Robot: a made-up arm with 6 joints.
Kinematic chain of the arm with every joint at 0, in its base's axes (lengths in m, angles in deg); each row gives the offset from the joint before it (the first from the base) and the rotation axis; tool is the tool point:
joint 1: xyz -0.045 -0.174 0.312 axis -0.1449 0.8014 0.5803
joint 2: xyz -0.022 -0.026 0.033 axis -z
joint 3: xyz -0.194 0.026 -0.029 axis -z
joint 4: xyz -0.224 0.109 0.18 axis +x
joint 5: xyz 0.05 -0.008 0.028 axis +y
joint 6: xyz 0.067 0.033 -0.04 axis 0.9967 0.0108 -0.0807
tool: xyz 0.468 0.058 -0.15
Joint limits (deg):
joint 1: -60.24..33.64
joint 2: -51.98..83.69
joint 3: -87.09..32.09
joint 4: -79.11..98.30
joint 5: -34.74..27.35
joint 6: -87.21..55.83
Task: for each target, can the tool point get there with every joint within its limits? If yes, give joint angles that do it. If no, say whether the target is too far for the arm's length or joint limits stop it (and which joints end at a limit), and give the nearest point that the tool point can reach.
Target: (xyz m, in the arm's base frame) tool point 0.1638 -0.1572 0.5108
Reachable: yes | joints -28.55 23.55 6.32 -2.57 -4.35 31.03
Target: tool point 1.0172 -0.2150 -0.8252
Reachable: no: too far | nearest point 0.3257 -0.0574 0.0928 | short by 1.160 m
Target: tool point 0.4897 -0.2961 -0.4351
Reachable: no: joint limits stop it (at a limit: joint 1, joint 2, joint 5) | nearest point 0.2489 -0.1364 0.0656 | short by 0.578 m
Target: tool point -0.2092 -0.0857 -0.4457
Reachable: no: joint limits stop it (at a limit: joint 1, joint 3, joint 5) | nearest point -0.2853 -0.0882 -0.2229 | short by 0.235 m
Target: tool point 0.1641 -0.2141 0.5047
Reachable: yes | joints -28.23 38.13 -0.06 -11.79 -8.15 15.56
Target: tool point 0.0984 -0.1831 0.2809
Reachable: yes | joints 10.04 -6.16 20.83 -7.02 2.70 -37.27
